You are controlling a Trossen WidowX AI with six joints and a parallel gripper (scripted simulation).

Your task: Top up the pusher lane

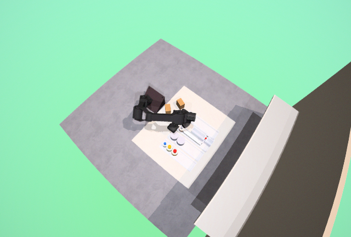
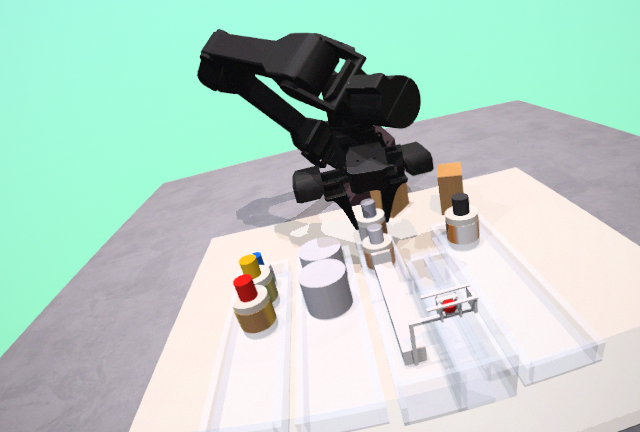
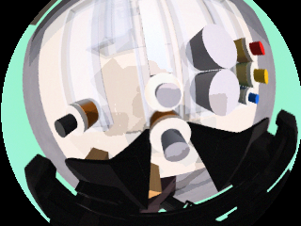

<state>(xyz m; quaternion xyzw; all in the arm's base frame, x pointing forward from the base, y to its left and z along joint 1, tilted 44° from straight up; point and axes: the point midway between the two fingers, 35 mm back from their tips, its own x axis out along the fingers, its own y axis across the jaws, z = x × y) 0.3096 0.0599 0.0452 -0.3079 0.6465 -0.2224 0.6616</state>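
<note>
My gripper tip is 170 mm short of the sprung lane, 40 mm to the right of it and 30 mm above it. Also, from my gripper tip: red part: 220 mm ahead, 60 mm to the left, 20 mm above; white pusher: 150 mm ahead, 40 mm to the left.
</note>
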